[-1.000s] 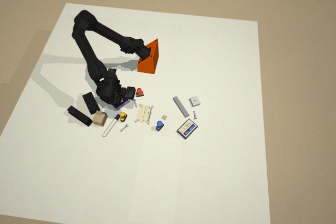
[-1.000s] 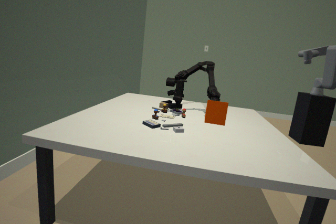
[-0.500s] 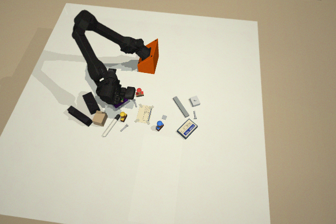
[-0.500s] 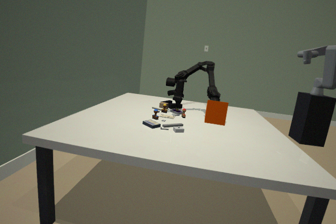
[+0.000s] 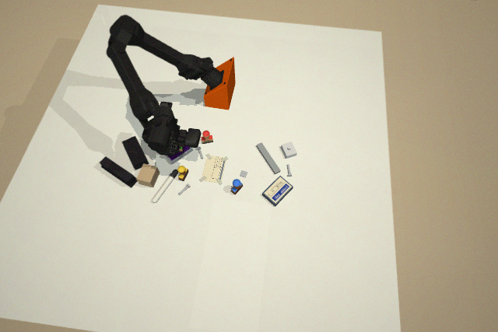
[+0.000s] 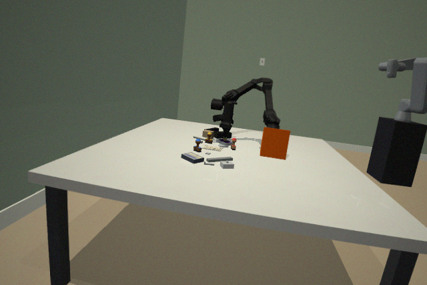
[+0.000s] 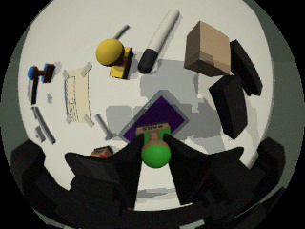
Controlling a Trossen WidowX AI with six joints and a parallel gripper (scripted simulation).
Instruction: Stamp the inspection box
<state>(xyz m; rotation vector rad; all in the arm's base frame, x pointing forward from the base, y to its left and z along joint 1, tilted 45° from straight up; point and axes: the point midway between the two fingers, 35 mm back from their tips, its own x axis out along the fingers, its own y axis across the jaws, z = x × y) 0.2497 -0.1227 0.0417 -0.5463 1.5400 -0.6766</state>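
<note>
Now: gripper tip 3 cm above the purple ink pad. Round my gripper tip: green-knobbed stamp right at my gripper tip; red-knob stamp 6 cm behind, 10 cm to the left, 2 cm below; yellow stamp 9 cm ahead, 4 cm to the left, 2 cm below.
</note>
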